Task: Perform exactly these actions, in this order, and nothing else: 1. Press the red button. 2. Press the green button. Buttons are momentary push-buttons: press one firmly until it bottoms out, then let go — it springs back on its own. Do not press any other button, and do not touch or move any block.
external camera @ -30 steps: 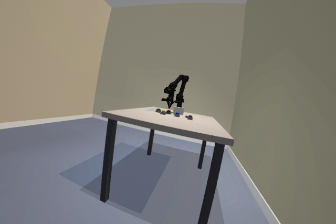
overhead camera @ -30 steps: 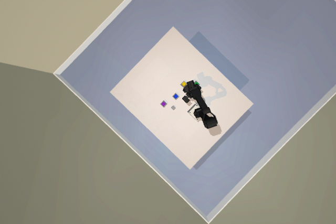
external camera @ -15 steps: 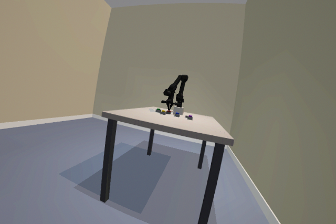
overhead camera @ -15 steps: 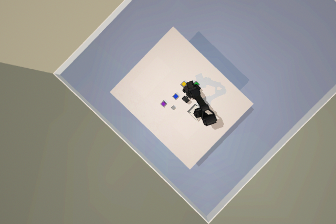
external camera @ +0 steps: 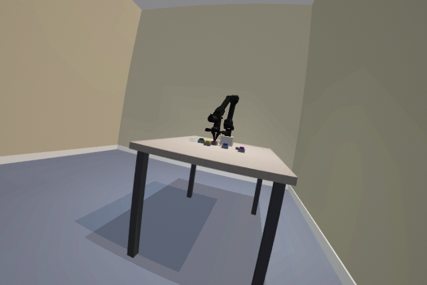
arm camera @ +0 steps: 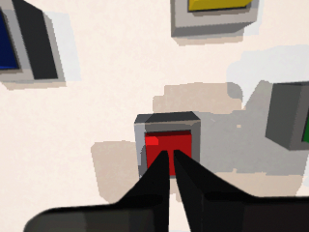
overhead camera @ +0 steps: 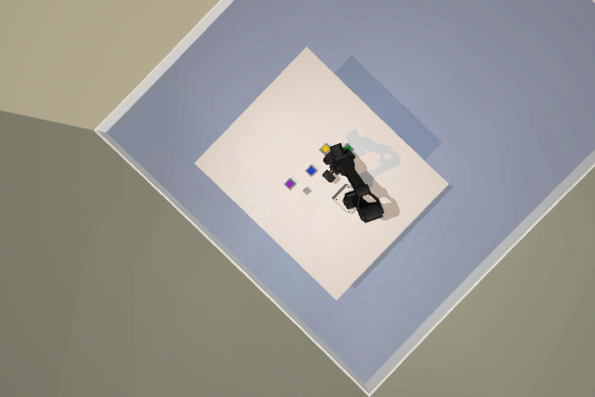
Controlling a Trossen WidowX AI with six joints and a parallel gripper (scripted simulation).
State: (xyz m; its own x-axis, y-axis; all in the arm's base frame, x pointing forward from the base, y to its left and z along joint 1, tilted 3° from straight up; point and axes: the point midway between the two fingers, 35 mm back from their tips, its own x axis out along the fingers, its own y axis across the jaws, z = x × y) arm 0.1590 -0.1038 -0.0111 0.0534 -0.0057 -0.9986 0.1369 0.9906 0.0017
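Now: gripper tip 1 cm above the red button. The rest, counted from my gripper tip: blue button (10 cm ahead, 10 cm to the left); green button (11 cm to the right); yellow button (10 cm ahead, 4 cm to the right).
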